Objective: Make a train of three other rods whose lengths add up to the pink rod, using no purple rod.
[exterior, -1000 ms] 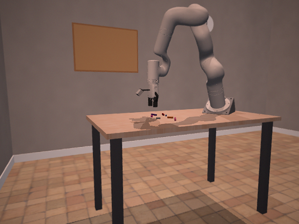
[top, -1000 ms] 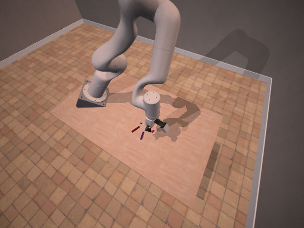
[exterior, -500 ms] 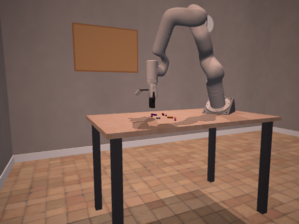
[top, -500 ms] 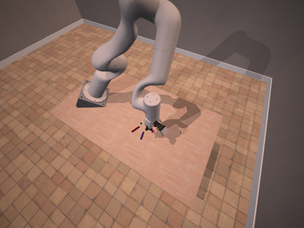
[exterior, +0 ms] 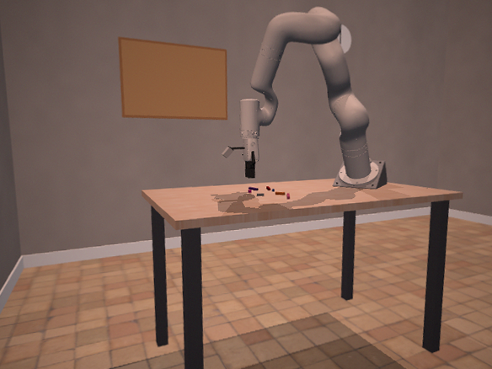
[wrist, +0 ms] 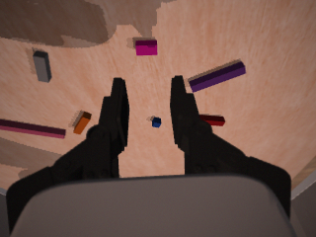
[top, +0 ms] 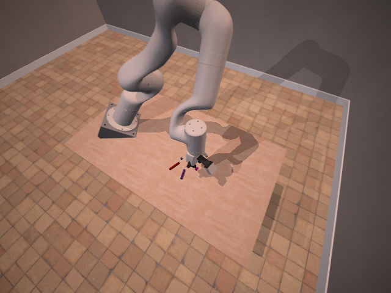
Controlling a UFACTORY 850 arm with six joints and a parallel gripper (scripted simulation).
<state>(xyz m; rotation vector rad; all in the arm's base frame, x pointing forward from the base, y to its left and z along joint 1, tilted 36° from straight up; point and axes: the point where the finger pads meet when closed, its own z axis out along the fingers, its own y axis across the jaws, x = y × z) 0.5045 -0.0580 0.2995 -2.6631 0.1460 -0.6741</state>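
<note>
Right now the magenta rod is 80 mm below my hand. Also, from my hand: blue rod: 110 mm behind, 10 mm to the right, 80 mm below; then grey rod: 10 mm behind, 110 mm to the left, 80 mm below; then purple rod: 40 mm behind, 80 mm to the right, 80 mm below.
</note>
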